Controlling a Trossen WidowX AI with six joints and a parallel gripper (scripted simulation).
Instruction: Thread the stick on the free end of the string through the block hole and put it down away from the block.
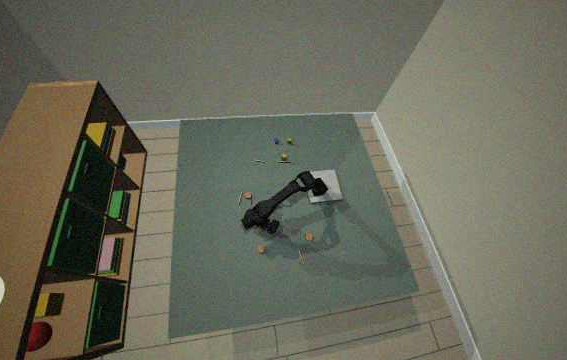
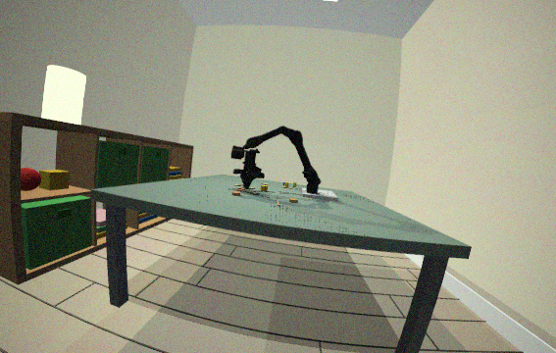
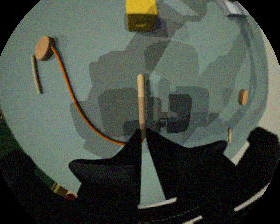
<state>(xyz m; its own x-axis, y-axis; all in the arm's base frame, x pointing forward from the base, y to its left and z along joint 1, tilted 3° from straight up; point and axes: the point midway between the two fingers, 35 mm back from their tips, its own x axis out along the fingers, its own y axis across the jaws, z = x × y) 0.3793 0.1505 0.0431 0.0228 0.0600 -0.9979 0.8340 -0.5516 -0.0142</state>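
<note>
Now: gripper tip 8 cm past the yellow block and 12 cm to the left of it. Round my gripper tip: round wooden button (5 cm ahead, 20 cm to the right, 1 cm below).
</note>
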